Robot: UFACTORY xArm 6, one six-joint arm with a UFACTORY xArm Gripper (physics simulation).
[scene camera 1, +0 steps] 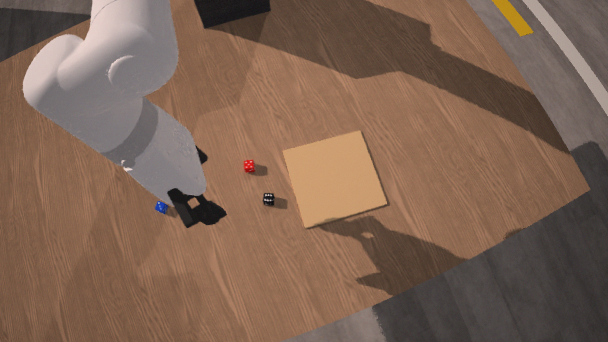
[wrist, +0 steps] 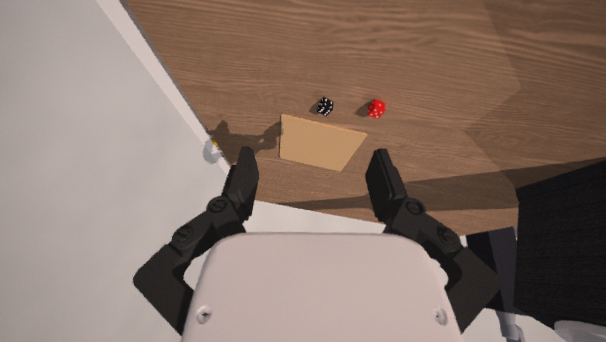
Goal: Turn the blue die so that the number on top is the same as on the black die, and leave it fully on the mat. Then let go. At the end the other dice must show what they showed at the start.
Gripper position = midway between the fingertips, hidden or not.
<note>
I see my gripper (scene camera 1: 207,189) and a tan mat (scene camera 1: 334,178).
The tan mat also shows in the wrist view (wrist: 305,141). My gripper also shows in the wrist view (wrist: 313,161).
</note>
